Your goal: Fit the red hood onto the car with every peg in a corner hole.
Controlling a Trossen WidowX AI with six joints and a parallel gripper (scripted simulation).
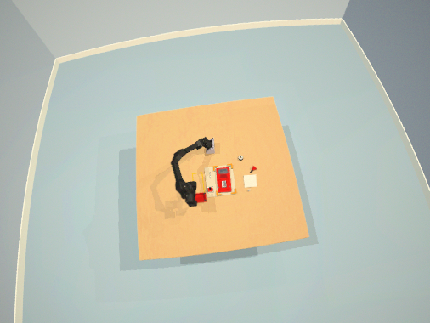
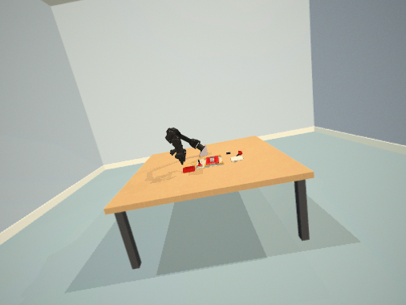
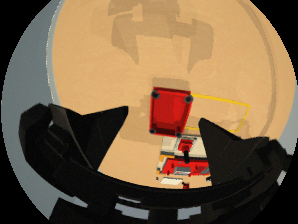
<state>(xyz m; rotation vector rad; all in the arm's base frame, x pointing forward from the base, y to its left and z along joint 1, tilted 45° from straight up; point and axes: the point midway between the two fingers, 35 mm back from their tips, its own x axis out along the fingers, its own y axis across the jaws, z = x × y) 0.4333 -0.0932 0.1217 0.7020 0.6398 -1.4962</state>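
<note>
The red hood lies 60 mm below my gripper tip, 30 mm to the left of it and 10 mm behind it. From my gripper tip the other things lie so: square plate 440 mm to the left, 100 mm behind, 70 mm below; then grey wheel 390 mm to the left, 310 mm behind, 60 mm below.
</note>
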